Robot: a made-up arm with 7 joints. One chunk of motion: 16 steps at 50 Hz.
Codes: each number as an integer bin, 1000 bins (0 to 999) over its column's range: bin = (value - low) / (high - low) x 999, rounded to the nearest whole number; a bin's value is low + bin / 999 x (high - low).
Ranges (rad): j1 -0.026..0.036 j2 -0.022..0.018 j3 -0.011..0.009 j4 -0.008..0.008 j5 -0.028..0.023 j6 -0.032..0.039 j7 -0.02..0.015
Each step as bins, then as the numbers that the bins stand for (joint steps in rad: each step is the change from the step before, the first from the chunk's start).
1 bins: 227 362 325 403 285 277 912
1 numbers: -0.01191 -0.00751 -0.00449 -0.00155 -0.01345 -0.01231 0.01195
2 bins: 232 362 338 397 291 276 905
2 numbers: -0.01160 -0.00751 -0.00423 -0.00164 -0.01314 -0.01238 0.01171
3 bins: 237 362 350 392 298 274 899
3 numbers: -0.01129 -0.00751 -0.00399 -0.00172 -0.01279 -0.01253 0.01150
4 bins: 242 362 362 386 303 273 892
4 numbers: -0.01098 -0.00751 -0.00375 -0.00182 -0.01253 -0.01260 0.01125
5 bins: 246 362 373 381 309 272 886
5 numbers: -0.01073 -0.00751 -0.00353 -0.00190 -0.01223 -0.01267 0.01104
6 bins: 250 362 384 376 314 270 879
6 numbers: -0.01048 -0.00751 -0.00331 -0.00198 -0.01197 -0.01281 0.01080
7 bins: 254 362 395 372 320 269 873
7 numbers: -0.01024 -0.00751 -0.00309 -0.00204 -0.01166 -0.01288 0.01059
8 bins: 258 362 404 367 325 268 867
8 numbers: -0.00999 -0.00751 -0.00291 -0.00212 -0.01141 -0.01295 0.01038
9 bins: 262 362 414 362 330 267 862
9 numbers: -0.00974 -0.00751 -0.00271 -0.00220 -0.01115 -0.01302 0.01020
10 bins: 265 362 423 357 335 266 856
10 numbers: -0.00955 -0.00751 -0.00253 -0.00228 -0.01090 -0.01310 0.00999
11 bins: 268 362 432 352 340 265 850
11 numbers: -0.00937 -0.00751 -0.00235 -0.00236 -0.01064 -0.01317 0.00978
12 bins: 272 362 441 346 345 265 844
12 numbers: -0.00912 -0.00751 -0.00217 -0.00246 -0.01039 -0.01317 0.00957
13 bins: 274 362 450 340 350 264 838
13 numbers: -0.00899 -0.00751 -0.00199 -0.00255 -0.01013 -0.01324 0.00936
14 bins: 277 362 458 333 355 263 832
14 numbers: -0.00881 -0.00751 -0.00183 -0.00267 -0.00988 -0.01331 0.00915
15 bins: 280 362 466 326 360 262 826
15 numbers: -0.00862 -0.00751 -0.00167 -0.00278 -0.00962 -0.01338 0.00894
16 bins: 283 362 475 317 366 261 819
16 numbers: -0.00844 -0.00751 -0.00149 -0.00292 -0.00932 -0.01345 0.00869
